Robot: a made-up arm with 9 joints. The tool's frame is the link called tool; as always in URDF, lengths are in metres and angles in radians.
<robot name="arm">
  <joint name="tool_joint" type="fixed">
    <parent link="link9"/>
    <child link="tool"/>
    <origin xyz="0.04 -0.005 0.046" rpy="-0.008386 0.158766 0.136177"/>
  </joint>
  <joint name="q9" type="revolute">
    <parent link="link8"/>
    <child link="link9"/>
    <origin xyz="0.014 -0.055 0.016"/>
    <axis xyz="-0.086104 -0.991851 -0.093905"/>
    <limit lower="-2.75" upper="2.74"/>
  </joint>
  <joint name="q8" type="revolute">
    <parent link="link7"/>
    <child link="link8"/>
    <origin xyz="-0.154 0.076 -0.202"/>
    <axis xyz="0 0 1"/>
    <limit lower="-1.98" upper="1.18"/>
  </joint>
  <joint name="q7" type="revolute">
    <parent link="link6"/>
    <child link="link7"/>
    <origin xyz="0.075 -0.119 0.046"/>
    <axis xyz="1 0 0"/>
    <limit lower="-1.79" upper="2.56"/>
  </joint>
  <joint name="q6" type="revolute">
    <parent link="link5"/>
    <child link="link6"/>
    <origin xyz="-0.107 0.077 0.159"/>
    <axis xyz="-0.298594 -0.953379 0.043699"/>
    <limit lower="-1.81" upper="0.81"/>
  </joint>
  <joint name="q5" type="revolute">
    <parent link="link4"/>
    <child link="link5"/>
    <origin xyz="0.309 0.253 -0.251"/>
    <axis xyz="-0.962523 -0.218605 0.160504"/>
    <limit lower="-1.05" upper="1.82"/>
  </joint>
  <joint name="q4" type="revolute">
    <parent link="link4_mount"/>
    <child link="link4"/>
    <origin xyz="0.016 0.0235 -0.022"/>
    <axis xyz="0 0 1"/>
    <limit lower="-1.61" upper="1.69"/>
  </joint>
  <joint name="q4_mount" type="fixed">
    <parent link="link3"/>
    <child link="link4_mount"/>
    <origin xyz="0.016 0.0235 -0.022"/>
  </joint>
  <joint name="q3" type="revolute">
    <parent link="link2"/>
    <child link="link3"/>
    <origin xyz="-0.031 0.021 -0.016"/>
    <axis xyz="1 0 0"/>
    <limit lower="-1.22" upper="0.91"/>
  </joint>
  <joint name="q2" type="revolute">
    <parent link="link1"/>
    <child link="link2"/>
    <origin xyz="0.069 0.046 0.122"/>
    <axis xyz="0 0 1"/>
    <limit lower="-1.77" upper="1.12"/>
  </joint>
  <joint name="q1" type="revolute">
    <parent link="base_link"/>
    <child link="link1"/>
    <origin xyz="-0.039 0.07 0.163"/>
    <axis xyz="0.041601 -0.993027 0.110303"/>
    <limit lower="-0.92" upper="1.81"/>
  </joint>
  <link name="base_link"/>
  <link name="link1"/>
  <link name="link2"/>
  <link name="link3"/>
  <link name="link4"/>
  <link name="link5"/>
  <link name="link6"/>
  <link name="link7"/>
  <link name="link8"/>
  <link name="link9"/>
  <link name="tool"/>
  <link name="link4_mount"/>
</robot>
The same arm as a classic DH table. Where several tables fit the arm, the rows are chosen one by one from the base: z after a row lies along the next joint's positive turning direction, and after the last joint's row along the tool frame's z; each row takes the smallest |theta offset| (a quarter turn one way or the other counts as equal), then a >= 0, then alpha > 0; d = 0 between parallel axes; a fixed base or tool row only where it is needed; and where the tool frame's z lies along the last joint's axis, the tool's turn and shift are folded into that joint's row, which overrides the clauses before.
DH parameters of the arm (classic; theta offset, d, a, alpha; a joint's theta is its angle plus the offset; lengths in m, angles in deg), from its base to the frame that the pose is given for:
base (fixed): 2.4 0.1709 -0.036 83.67
q1: 0 -0.1153 0.0709 -83.67
q2: 87.6 0.1108 0.021 90
q3: 0 0.001 0.047 -90
q4: 12.8 -0.2369 0.1783 -80.76
q5: 87.51 -0.1894 -0.1385 -59.81
q6: 10.02 0.0054 -0.0405 -107.37
q7: -87.38 -0.0411 -0.076 90
q8: 85.04 -0.1809 0.0187 95.39
q9: -8.84 0.0581 0.0327 -97.79
tool (fixed): 11.78 0.0521 0 0
Joint limits (deg, base to tool): -52.71..103.71 -101.41..64.17 -69.9..52.14 -92.25..96.83 -60.16..104.28 -103.71..46.41 -102.56..146.68 -113.45..67.61 -157.56..156.99

